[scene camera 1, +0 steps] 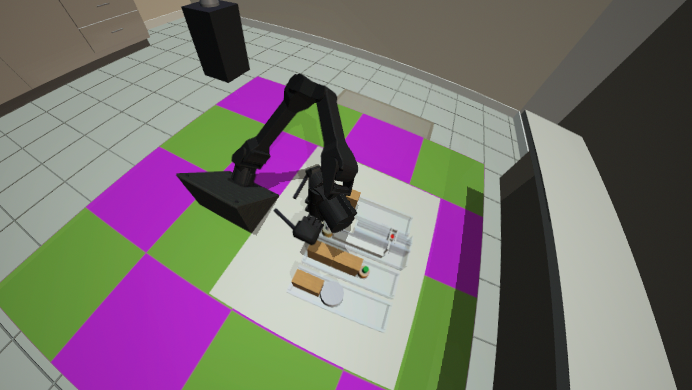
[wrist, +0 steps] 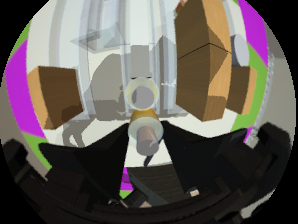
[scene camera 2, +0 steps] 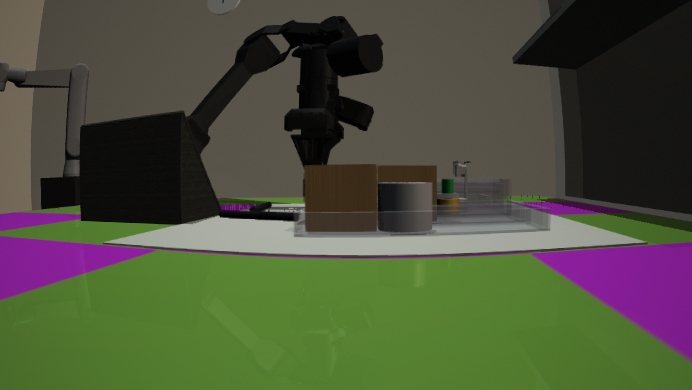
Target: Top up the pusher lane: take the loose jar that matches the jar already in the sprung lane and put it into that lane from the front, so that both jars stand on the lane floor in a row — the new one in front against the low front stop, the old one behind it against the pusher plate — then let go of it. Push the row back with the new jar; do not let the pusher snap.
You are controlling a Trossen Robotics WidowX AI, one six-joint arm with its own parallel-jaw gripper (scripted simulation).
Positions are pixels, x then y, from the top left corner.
Labels:
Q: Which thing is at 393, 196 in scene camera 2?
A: A grey cylinder.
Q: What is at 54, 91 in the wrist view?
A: A box.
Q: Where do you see a box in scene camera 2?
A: At 386, 173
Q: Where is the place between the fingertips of my gripper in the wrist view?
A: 144, 125

